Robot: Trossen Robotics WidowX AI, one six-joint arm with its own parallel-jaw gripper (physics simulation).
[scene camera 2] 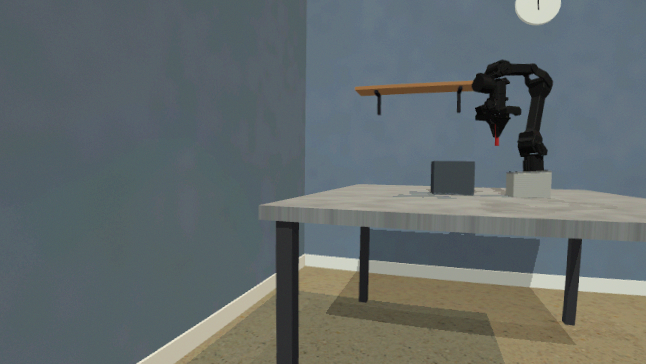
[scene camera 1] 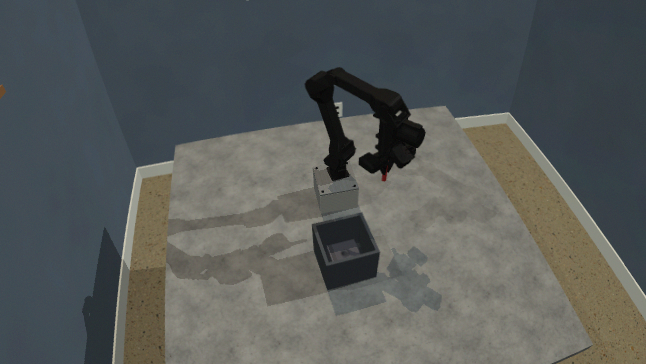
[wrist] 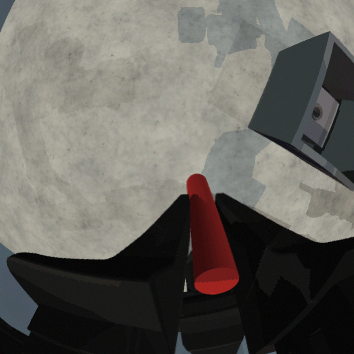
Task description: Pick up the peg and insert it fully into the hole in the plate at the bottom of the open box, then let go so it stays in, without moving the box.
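Places are measured from the arm's base along level axes (x left, y back, z up), in centimetres.
Pixels of known places: gripper, fingertip midpoint: (scene camera 2: 496, 137) (scene camera 1: 385, 173) (wrist: 201, 201); arm's base at its link origin: (scene camera 2: 534, 171) (scene camera 1: 337, 172).
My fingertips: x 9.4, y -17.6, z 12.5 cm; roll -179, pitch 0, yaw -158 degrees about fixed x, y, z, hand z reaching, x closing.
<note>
Ahead of a thing's pixels: the offset from my fingertips to its top centre. "spot": to the spot under its first point. Level surfaces: height alone.
The red peg {dx -0.1, dy +0.2, dz +4.9 cm} (scene camera 1: 384, 176) (scene camera 2: 497, 141) (wrist: 210, 240) is held between the fingers, roughly upright, its lower end sticking out below the fingertips. My gripper (scene camera 1: 386, 169) (scene camera 2: 496, 136) (wrist: 201, 201) is shut on the peg, high above the table and off to one side of the box. The open dark grey box {dx -17.9, dy -12.9, dz -8.8 cm} (scene camera 1: 352, 270) (scene camera 2: 453, 178) (wrist: 290, 92) stands on the table in front of the arm's base. Inside it, the light plate {dx -17.9, dy -12.9, dz -16.5 cm} (scene camera 1: 353, 245) (wrist: 327, 107) lies at the bottom, with a round dark hole {spot: dx -17.3, dy -12.2, dz -18.1 cm} (scene camera 1: 345, 253) (wrist: 317, 111).
The arm's light grey base block (scene camera 1: 339, 201) (scene camera 2: 529, 185) stands on the table {dz -22.6 cm} (scene camera 1: 240, 170) (scene camera 2: 350, 205) just behind the box. The box's walls rise around the plate. A wooden shelf (scene camera 2: 415, 89) is on the wall behind.
</note>
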